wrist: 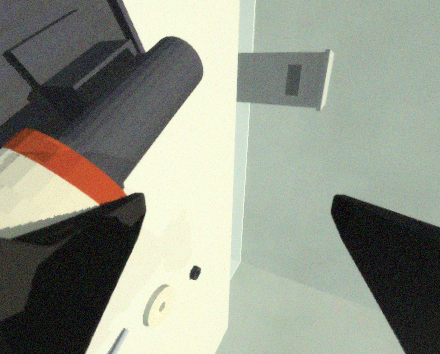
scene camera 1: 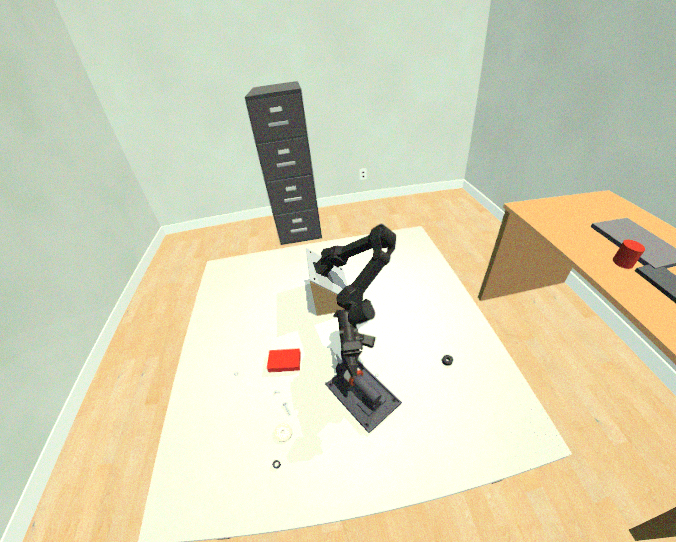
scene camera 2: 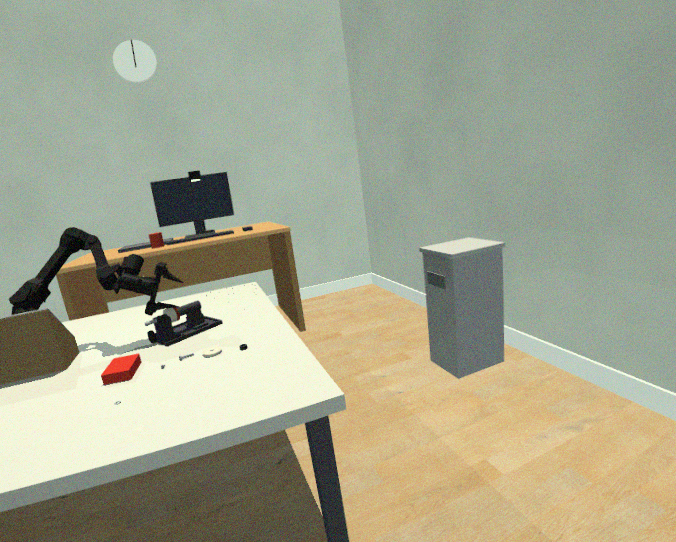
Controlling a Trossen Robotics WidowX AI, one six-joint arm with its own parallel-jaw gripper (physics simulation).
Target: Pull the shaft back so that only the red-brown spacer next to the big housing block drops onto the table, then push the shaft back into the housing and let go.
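Frame: origin at the arm's base, x ahead, y left, z up, level; metres.
Seen in the pictures: gripper, between the fingertips: (wrist: 238,202) (scene camera 1: 354,377) (scene camera 2: 179,294); arm's base, origin of its link: (scene camera 1: 320,269) (scene camera 2: 22,323).
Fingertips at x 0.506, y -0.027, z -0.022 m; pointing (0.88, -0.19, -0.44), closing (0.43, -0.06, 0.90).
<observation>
Pixels of each thing's middle, then the offset from my fingertips to it. "spot": a spot on its surface instead. Level surfaces: height alone.
- red-brown spacer, middle of its body: (wrist: 71,182) (scene camera 2: 174,313) 0.070 m down, 0.033 m back, 0.015 m left
- silver shaft end, a spot on its surface: (scene camera 2: 149,322) spot: 0.066 m down, 0.122 m back, 0.028 m right
- white table, height of its surface: 0.149 m down
- red box, middle of its body: (scene camera 2: 122,368) (scene camera 1: 284,360) 0.134 m down, 0.226 m back, 0.211 m right
- bolt, middle of its body: (wrist: 115,349) (scene camera 2: 186,355) (scene camera 1: 287,408) 0.143 m down, 0.037 m back, 0.237 m right
- cream disc, middle of its body: (wrist: 159,305) (scene camera 2: 212,351) (scene camera 1: 283,432) 0.144 m down, 0.039 m ahead, 0.265 m right
- small black nut, middle of its body: (wrist: 195,272) (scene camera 2: 243,346) 0.144 m down, 0.130 m ahead, 0.302 m right
- black ring, middle of its body: (scene camera 1: 447,360) 0.141 m down, 0.012 m back, 0.366 m left
My gripper (scene camera 1: 363,357) (scene camera 2: 175,294) (wrist: 238,202) is open, with nothing between the fingers. One finger is close beside the spacers, at the left in the wrist view; the other stands out above the fixture. The red-brown spacer (scene camera 2: 177,311) (wrist: 70,160) is upright against the big dark housing block (scene camera 1: 369,391) (scene camera 2: 192,309) (wrist: 150,90). A cream spacer (scene camera 2: 170,314) (wrist: 40,195) sits beside it, between the housing and the smaller support (scene camera 2: 164,327). The silver shaft end (scene camera 2: 149,322) sticks out past the support. The shaft inside the spacers is hidden.
On the white table (scene camera 1: 451,429) (scene camera 2: 225,395) lie a red box (scene camera 1: 283,359) (scene camera 2: 121,368), a bolt (scene camera 1: 286,408) (scene camera 2: 186,356), a cream disc (scene camera 1: 277,435) (scene camera 2: 212,353) (wrist: 151,313) and a small black nut (scene camera 2: 243,346) (wrist: 195,272). A black ring (scene camera 1: 443,360) lies across the fixture from them.
</observation>
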